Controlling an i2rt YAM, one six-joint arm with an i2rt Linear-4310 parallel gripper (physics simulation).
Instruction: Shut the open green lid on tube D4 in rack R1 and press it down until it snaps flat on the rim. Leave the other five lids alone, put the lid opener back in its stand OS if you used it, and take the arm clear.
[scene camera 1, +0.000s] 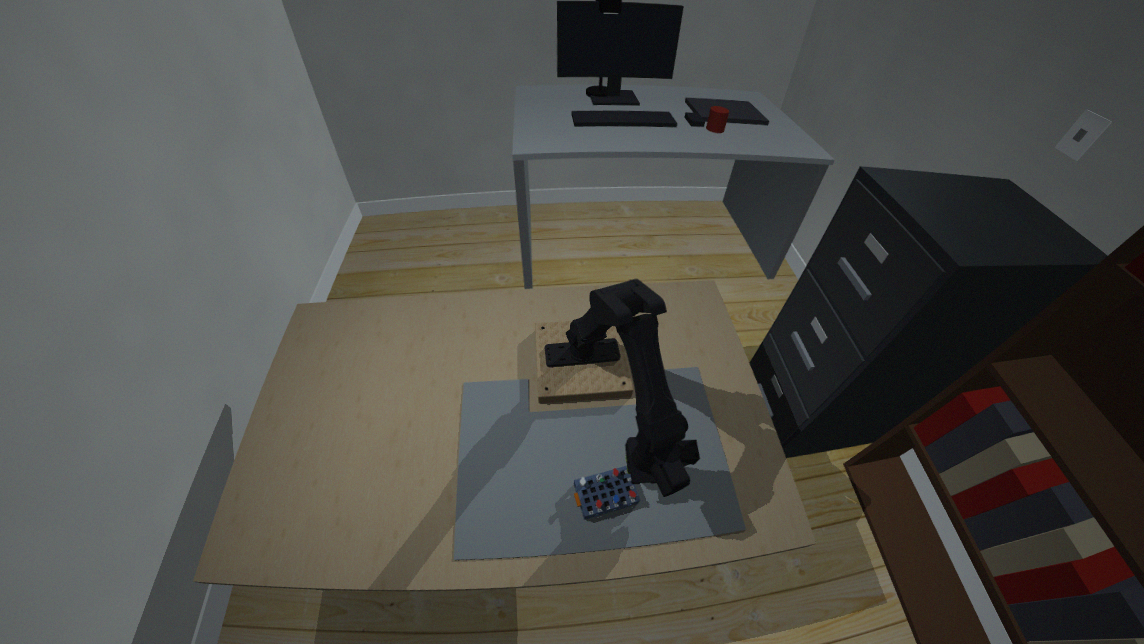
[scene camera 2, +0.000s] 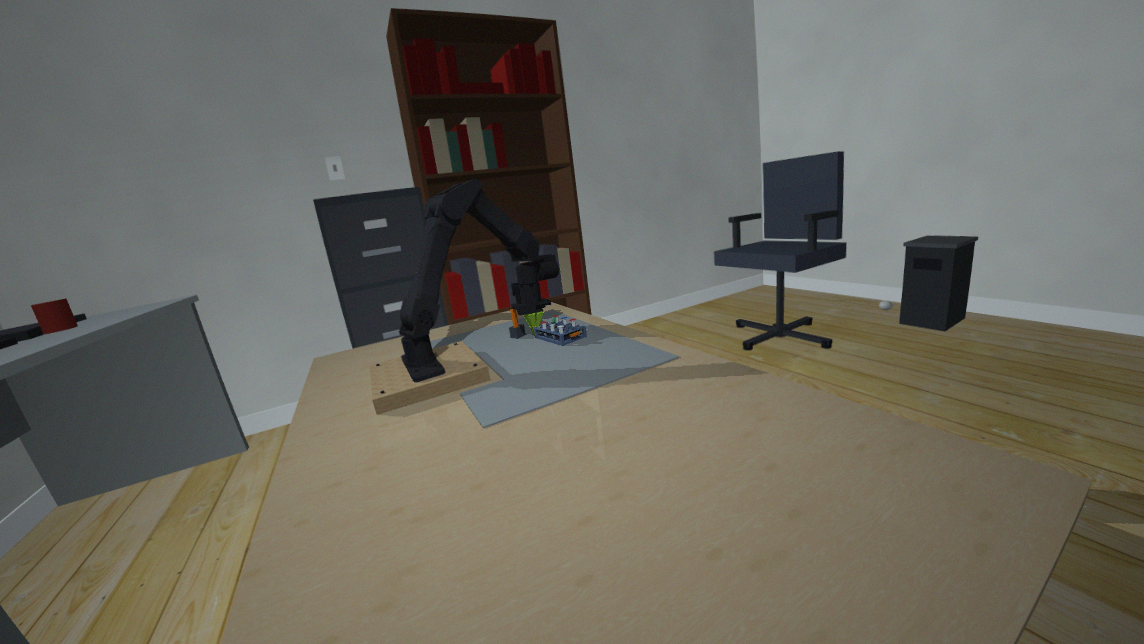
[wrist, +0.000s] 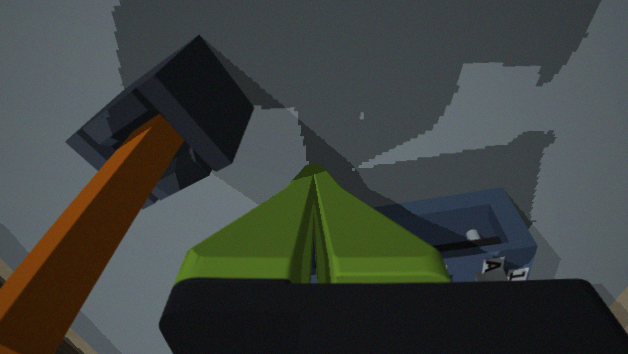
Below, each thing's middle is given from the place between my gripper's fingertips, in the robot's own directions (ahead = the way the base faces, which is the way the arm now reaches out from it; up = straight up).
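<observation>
I can see the lid opener (wrist: 52, 283), which is 50 mm above my hand, 40 mm behind it and 40 mm to the left of it.
</observation>
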